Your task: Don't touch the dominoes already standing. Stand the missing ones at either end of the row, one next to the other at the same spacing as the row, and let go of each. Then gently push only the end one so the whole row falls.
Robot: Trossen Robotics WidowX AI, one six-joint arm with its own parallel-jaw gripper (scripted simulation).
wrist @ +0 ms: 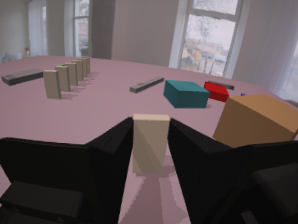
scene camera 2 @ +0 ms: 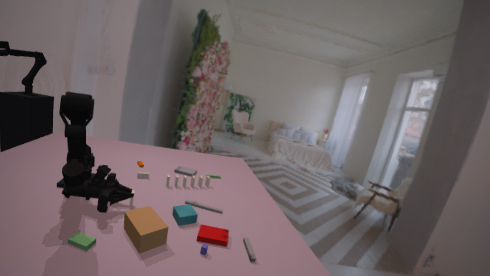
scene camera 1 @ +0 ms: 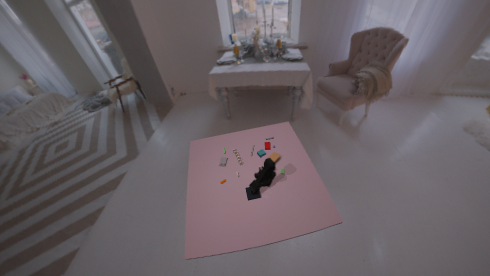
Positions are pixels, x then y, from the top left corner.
Labels:
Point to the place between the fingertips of the gripper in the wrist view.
At 150, 123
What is the gripper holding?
A beige domino.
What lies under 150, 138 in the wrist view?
A beige domino.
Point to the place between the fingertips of the gripper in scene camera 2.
134, 193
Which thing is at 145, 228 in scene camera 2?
A tan cube.

